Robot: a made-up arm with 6 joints.
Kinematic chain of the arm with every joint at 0, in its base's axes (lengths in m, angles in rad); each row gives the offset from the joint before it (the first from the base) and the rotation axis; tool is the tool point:
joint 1: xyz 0 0 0.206 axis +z
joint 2: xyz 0 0 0 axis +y
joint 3: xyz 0 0 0.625 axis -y
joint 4: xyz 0 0 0 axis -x
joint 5: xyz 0.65 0 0 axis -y
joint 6: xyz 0 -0.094 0 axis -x
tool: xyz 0 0 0
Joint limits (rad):
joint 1: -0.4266..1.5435
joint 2: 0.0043..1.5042
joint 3: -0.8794..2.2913
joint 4: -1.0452..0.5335
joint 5: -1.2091..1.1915
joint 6: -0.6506..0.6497
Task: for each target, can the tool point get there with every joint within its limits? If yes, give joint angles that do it. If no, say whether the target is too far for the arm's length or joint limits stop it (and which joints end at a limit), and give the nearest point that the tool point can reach.
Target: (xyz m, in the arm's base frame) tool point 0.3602 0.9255 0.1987
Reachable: yes | joints 1.2922 0.8784 0.2347 -0.2171 -0.7329 -0.4699
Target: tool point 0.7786 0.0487 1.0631
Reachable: yes | joints 0.1821 0.2884 0.7167 -0.1411 0.6778 -0.5008
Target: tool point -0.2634 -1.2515 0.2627
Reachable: no: joint limits stop it (at a limit: joint 1, joint 3) | nearest point 0.3388 -0.2566 0.2906 | short by 1.163 m
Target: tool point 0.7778 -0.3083 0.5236
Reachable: yes | joints -0.2769 0.3867 0.0390 -0.4662 0.7977 0.2374
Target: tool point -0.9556 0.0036 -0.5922
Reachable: no: joint limits stop it (at a limit: joint 1, joint 2, joint 4) | nearest point 0.0533 0.2228 -0.2716 | short by 1.081 m
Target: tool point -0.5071 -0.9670 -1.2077
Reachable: no: too far | nearest point 0.2768 -0.2291 -0.3405 | short by 1.382 m
